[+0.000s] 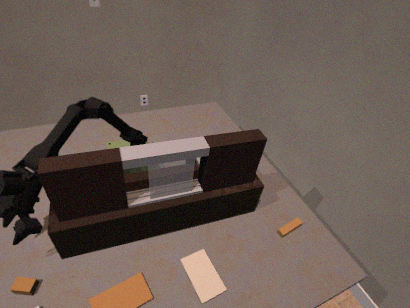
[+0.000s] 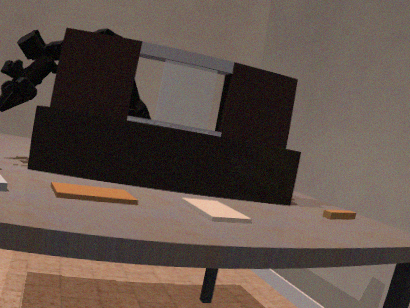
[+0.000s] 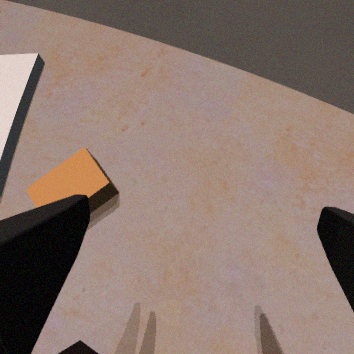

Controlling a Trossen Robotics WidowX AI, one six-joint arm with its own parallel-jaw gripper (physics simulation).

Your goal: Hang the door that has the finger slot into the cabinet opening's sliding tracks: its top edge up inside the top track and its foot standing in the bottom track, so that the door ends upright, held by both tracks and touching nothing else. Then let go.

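Frame: origin at the arm's base, x ahead, y left, z up, level; centimetres.
Where they show: gripper, between the fingertips: (image 1: 9, 235) (image 3: 205, 213).
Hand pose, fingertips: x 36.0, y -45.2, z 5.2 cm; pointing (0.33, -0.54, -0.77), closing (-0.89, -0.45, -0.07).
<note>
After its pixels a point has its place.
The cabinet (image 1: 155, 220) @(z 2.3, x 41.2, y -1.0 cm) (image 2: 165, 155) @(z 1.1, x 41.3, y 2.1 cm) stands upright, with a pale top track (image 1: 165, 151) @(z 29.9, x 36.8, y 3.5 cm) (image 2: 187, 57) @(z 28.1, x 38.1, y 3.8 cm) and bottom track (image 1: 165, 195) @(z 9.8, x 37.2, y 3.6 cm) (image 2: 175, 127) @(z 8.7, x 38.1, y 4.2 cm) across its opening. A pale grey panel (image 1: 171, 180) @(z 16.9, x 37.1, y 5.6 cm) (image 2: 187, 95) @(z 17.8, x 37.1, y 6.1 cm) stands upright in the opening; a light strip shows near its top, but I cannot tell whether it is a finger slot. A green piece (image 1: 119, 144) @(z -0.1, x -6.6, y -7.2 cm) with a small dark spot lies behind the cabinet, partly hidden. My gripper (image 1: 11, 233) @(z 5.2, x 36.0, y -45.2 cm) (image 3: 205, 213) @(z 5.2, x 36.0, y -45.2 cm) is open and empty, above the table left of the cabinet.
An orange board (image 1: 122, 294) @(z -7.1, x 58.7, y -15.8 cm) (image 2: 95, 193) @(z -7.0, x 62.0, y -15.9 cm), a cream board (image 1: 203, 275) @(z -7.1, x 61.1, y 10.7 cm) (image 2: 217, 209) @(z -7.1, x 62.0, y 10.8 cm) and a small orange block (image 1: 290, 227) @(z -6.1, x 54.8, y 51.4 cm) (image 2: 340, 214) @(z -6.6, x 56.1, y 50.6 cm) lie before the cabinet. Another orange block (image 1: 25, 285) @(z -5.1, x 48.0, y -43.0 cm) (image 3: 70, 180) @(z -5.1, x 47.3, y -44.2 cm) and a white board (image 3: 10, 95) @(z -6.5, x 60.0, y -48.4 cm) lie at the left. The table edge (image 2: 200, 255) @(z -9.9, x 85.1, y 0.0 cm) curves in front.
</note>
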